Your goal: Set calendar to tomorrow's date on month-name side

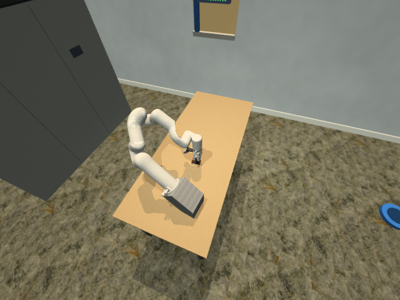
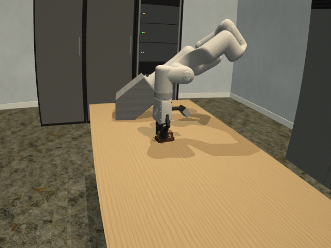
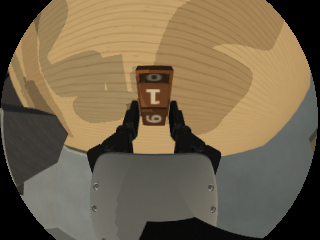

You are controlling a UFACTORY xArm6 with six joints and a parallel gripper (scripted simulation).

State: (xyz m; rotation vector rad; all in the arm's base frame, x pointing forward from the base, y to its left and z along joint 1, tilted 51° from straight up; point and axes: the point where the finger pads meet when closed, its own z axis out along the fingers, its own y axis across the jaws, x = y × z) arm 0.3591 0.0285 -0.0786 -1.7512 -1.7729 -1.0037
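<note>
Now: hand 3 cm above the brown calendar tray and 2 cm to the right of it.
</note>
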